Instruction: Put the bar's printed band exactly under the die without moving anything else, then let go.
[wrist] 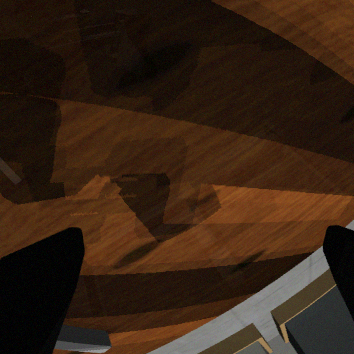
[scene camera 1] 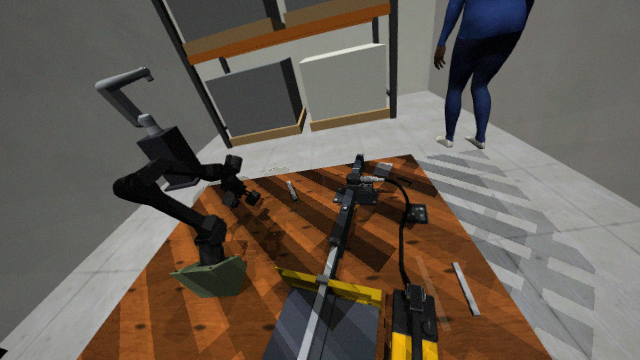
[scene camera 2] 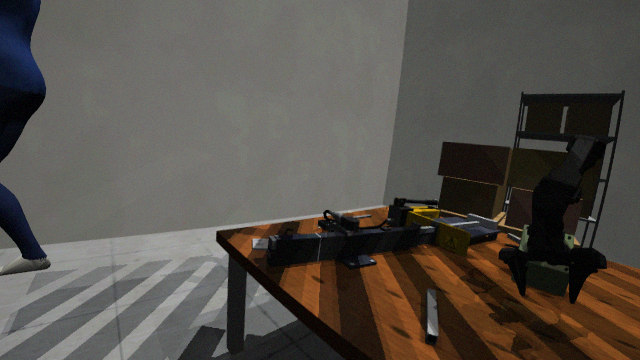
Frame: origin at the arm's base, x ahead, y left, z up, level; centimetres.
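Where they show: gripper, fingertip midpoint: [wrist: 209,241] [scene camera 1: 246,198] [scene camera 2: 545,299]; arm's base, link origin: [scene camera 1: 212,262].
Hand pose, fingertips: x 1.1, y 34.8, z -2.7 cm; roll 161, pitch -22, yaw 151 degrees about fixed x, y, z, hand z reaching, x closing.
Observation:
Each offset is from my fingertips to the top centre of the thing. "spot": to the spot under its first point.
A short grey bar {dx +19.6, dy +9.2, dz -6.8 cm} [scene camera 1: 292,191] [scene camera 2: 431,316] [wrist: 82,339] lies on the table. A long, thin pale bar [scene camera 1: 311,325] lies along the grey tray, passes the yellow plate and meets the dark rail [scene camera 1: 343,222] [scene camera 2: 295,249]. A dark clamp-like head [scene camera 1: 358,189] [scene camera 2: 345,221] sits at the rail's far part; I cannot make out the die itself. No printed band can be told clearly on either bar. My gripper [scene camera 1: 242,200] [scene camera 2: 547,298] [wrist: 209,241] is open and empty, above the table, apart from the short bar and to the left of the rail in scene camera 1.
The yellow plate {spot: dx +25.5, dy -40.2, dz -4.1 cm} [scene camera 1: 295,278] [scene camera 2: 452,240] crosses the rail line by the tray. A black cable {spot: dx +61.9, dy -30.6, dz -7.7 cm} [scene camera 1: 401,240] runs from the head to a black-and-yellow unit {spot: dx +53.7, dy -58.3, dz +4.6 cm} [scene camera 1: 415,325]. A flat strip {dx +73.1, dy -48.1, dz -7.9 cm} [scene camera 1: 466,288], small dark block {spot: dx +72.6, dy -19.4, dz -8.6 cm} [scene camera 1: 417,213] and pale card {dx +69.1, dy +13.9, dz -8.2 cm} [scene camera 1: 383,169] [scene camera 2: 260,244] lie rightward in scene camera 1.

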